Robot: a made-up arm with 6 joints.
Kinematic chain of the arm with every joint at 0, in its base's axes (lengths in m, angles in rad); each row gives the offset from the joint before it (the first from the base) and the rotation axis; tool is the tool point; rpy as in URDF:
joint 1: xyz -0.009 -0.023 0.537 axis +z
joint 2: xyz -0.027 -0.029 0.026 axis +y
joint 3: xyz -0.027 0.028 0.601 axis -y
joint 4: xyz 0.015 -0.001 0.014 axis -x
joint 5: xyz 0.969 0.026 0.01 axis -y
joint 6: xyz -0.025 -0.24 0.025 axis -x
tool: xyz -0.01 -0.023 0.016 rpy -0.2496 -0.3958 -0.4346
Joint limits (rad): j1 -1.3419..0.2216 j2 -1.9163..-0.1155 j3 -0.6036..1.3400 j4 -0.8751..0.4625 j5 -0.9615..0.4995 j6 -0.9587..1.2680
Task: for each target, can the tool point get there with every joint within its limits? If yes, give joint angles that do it. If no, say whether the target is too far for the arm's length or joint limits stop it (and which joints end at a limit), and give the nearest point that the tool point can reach.
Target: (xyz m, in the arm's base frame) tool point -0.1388 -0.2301 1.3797
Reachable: yes | joints -0.1034 -1.4989 -0.4222 -0.6638 -0.0526 0.4253
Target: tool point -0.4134 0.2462 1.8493
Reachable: yes | joints -1.1030 -0.9160 0.4857 0.1201 0.2887 -0.7743
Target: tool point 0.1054 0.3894 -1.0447
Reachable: no: joint limits stop it (at a limit: joint 1, joint 2, joint 3, joint 4) | nearest point -0.5164 1.4023 0.0621 | short by 1.624 m
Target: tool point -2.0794 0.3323 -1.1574
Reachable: no: too far | nearest point -1.5578 0.2428 0.0448 | short by 1.314 m
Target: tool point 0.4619 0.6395 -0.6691
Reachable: no: joint limits stop it (at a limit: joint 1, joint 2, joint 3, joint 4, joint 5, joint 6) | nearest point 0.6454 -0.0408 0.5665 | short by 1.422 m
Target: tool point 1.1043 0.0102 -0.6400
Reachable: no: joint limits stop it (at a limit: joint 1, joint 2, joint 3, joint 4, joint 5) | nearest point 0.7150 -0.0665 0.5755 | short by 1.279 m
